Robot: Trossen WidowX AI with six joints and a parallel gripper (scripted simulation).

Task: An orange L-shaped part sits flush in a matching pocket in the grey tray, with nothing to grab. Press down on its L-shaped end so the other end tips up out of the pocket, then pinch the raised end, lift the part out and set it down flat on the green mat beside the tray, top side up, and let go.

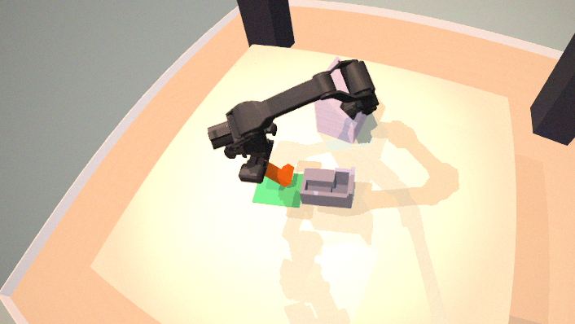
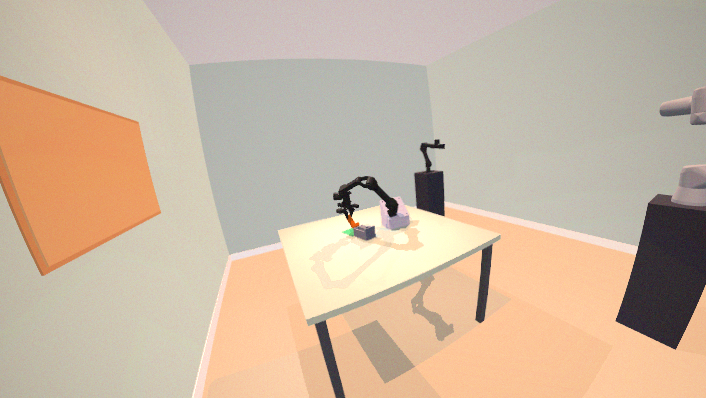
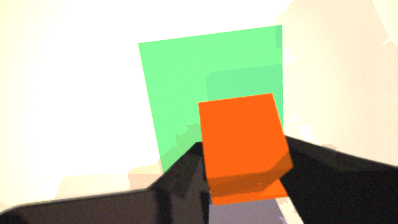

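My gripper tip is 3 cm to the right of the orange L-shaped part, 3 cm above it and 2 cm past it. From my gripper tip the other things lie so: green mat (12 cm below, 2 cm to the left, 1 cm behind).
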